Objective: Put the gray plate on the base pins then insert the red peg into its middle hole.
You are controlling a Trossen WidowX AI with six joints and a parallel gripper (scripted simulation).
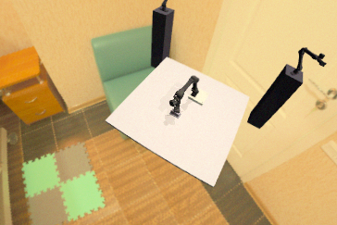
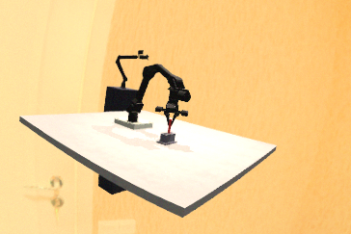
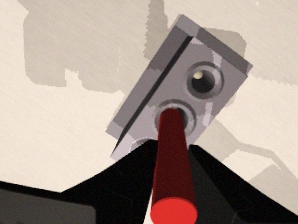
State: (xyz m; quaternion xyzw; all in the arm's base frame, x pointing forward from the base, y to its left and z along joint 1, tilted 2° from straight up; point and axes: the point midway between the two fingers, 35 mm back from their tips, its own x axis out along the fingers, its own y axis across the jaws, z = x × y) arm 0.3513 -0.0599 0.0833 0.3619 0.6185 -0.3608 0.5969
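Now: gripper tip 6 cm above the gray plate. Also, from my gripper tip: gray base (9 cm below).
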